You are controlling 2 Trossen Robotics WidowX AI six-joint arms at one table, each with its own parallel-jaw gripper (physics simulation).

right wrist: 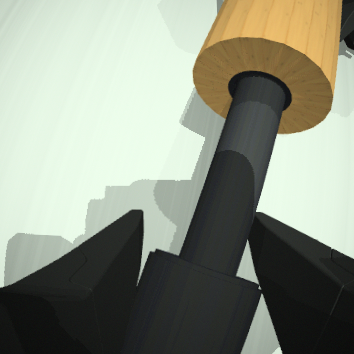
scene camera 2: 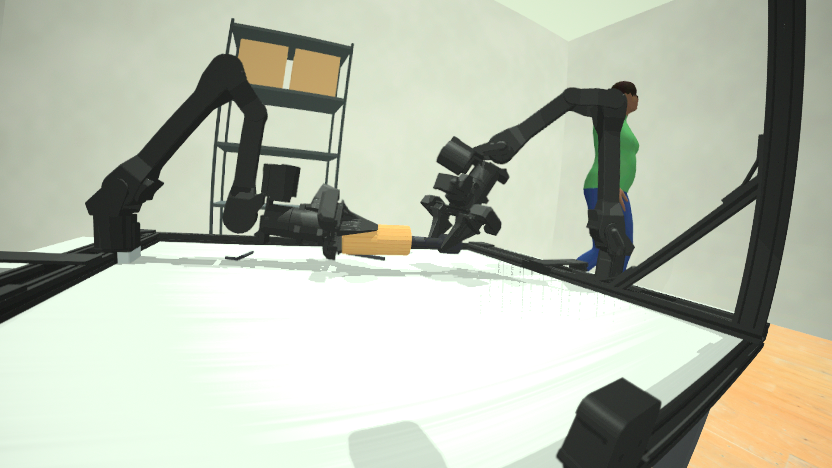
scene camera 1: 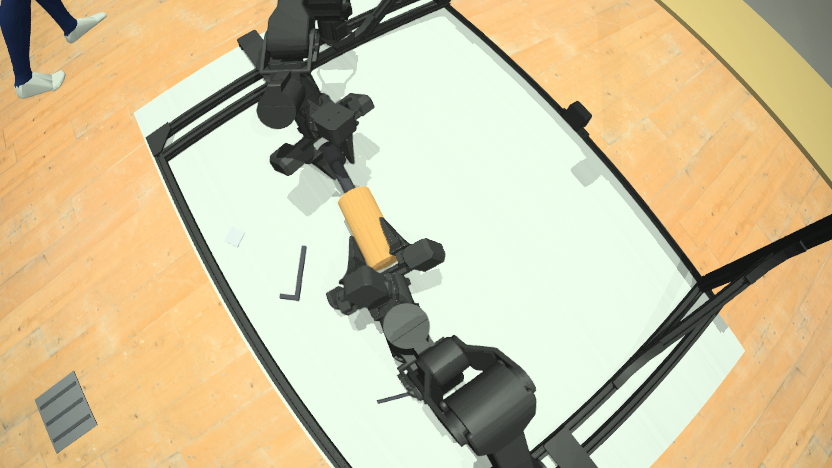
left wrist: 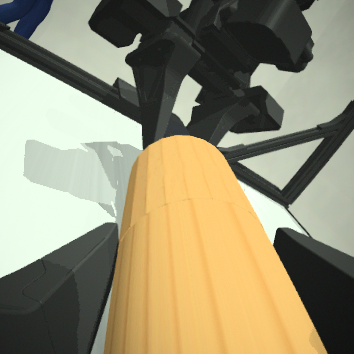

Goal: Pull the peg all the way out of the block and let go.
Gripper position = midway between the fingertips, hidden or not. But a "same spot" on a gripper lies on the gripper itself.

my right gripper: right wrist; scene camera 2; scene camera 1 343,171; left wrist 170,163
wooden cylindrical block: right wrist 299,52; scene camera 2 389,239; scene camera 1; left wrist
same spot on wooden cylindrical block: (left wrist: pixel 193 261) = (scene camera 1: pixel 365 245)
same spot on my right gripper: (right wrist: pixel 87 293) = (scene camera 2: pixel 454 224)
